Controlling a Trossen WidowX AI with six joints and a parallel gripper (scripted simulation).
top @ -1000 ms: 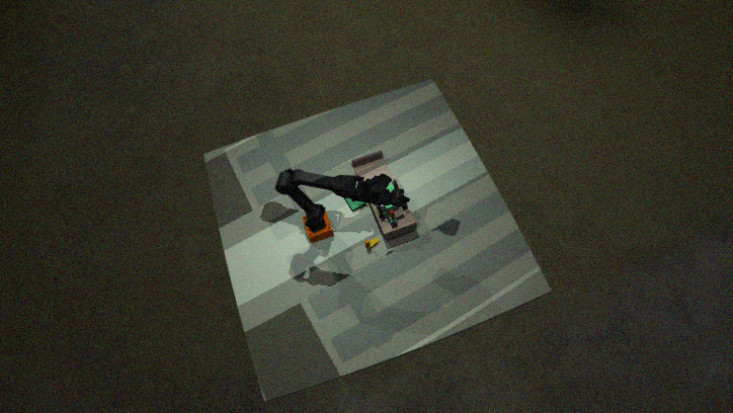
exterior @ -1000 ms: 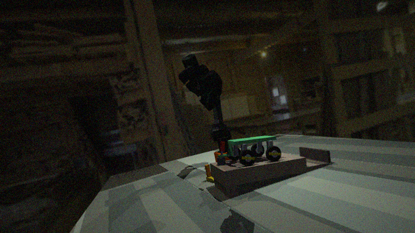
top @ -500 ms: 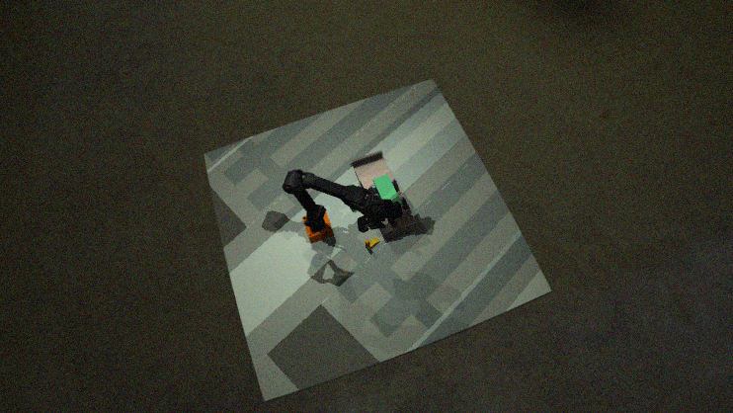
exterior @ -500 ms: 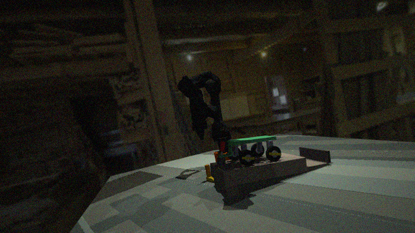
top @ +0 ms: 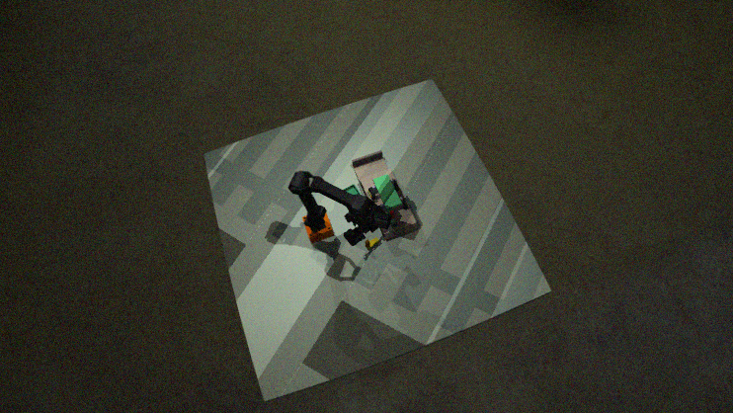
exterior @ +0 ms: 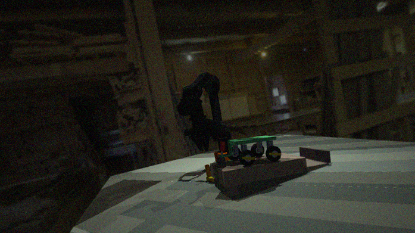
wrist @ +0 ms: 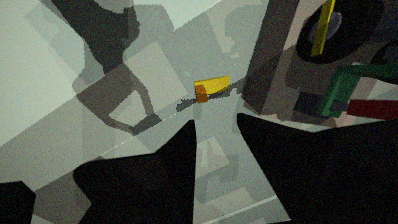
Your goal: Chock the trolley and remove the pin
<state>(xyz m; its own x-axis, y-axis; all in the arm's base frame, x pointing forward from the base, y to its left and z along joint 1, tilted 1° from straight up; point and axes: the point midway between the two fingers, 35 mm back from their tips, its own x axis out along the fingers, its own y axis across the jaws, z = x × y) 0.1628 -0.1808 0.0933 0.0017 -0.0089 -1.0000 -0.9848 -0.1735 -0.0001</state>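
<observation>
Right now the yellow chock is 1 cm ahead of my gripper tip, 1 cm to the left of it and 11 cm below it. Round my gripper tip: ramp: 16 cm ahead, 13 cm to the left, 8 cm below; then trolley: 16 cm ahead, 12 cm to the left, 2 cm below; then red-headed stop pin: 13 cm ahead, 2 cm to the left.
</observation>
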